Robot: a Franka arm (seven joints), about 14 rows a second.
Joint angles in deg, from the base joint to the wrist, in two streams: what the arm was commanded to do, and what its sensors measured. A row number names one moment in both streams.
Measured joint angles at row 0: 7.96 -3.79 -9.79 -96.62 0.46 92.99 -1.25
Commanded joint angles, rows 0 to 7: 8.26 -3.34 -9.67 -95.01 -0.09 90.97 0.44; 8.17 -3.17 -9.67 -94.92 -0.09 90.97 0.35; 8.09 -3.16 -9.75 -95.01 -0.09 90.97 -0.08; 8.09 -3.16 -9.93 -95.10 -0.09 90.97 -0.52; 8.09 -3.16 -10.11 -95.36 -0.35 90.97 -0.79; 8.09 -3.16 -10.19 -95.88 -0.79 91.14 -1.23; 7.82 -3.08 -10.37 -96.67 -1.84 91.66 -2.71; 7.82 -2.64 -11.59 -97.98 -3.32 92.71 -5.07
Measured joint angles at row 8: 7.94 -3.50 -10.23 -96.89 -0.92 92.08 -1.89
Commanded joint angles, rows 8 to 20: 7.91 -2.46 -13.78 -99.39 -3.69 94.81 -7.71; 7.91 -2.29 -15.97 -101.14 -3.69 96.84 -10.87; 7.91 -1.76 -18.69 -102.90 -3.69 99.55 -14.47; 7.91 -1.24 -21.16 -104.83 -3.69 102.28 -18.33; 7.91 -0.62 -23.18 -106.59 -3.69 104.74 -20.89; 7.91 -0.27 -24.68 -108.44 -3.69 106.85 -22.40; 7.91 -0.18 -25.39 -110.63 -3.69 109.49 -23.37; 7.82 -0.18 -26.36 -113.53 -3.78 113.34 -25.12; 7.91 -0.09 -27.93 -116.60 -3.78 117.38 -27.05; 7.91 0.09 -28.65 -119.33 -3.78 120.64 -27.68; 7.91 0.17 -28.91 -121.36 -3.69 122.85 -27.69; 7.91 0.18 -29.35 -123.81 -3.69 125.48 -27.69; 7.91 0.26 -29.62 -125.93 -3.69 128.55 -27.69
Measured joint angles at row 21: 7.32 1.45 -28.75 -121.33 -2.79 123.54 -26.68
